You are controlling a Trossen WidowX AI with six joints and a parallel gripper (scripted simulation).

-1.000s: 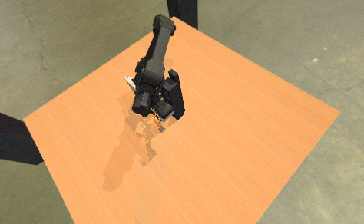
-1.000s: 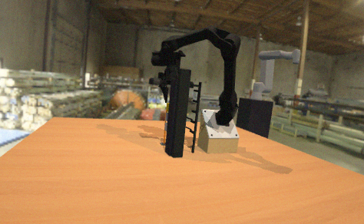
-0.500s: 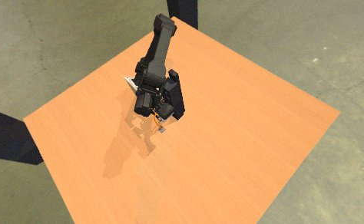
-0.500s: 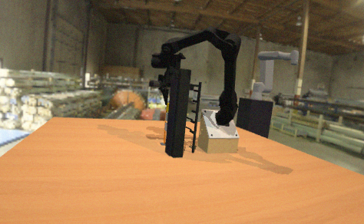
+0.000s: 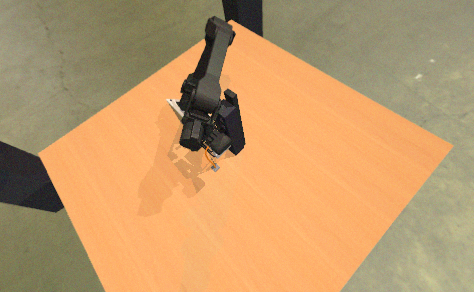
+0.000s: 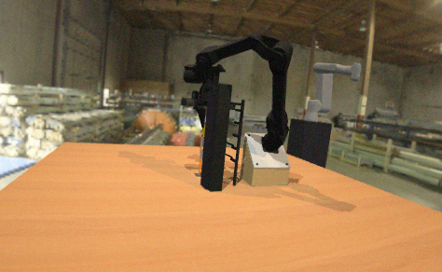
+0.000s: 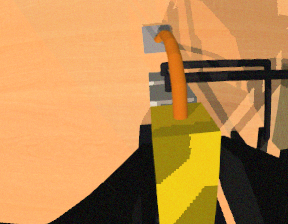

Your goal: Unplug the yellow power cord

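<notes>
My gripper tip is 10 mm past the yellow plug and 30 mm to the right of it.
</notes>
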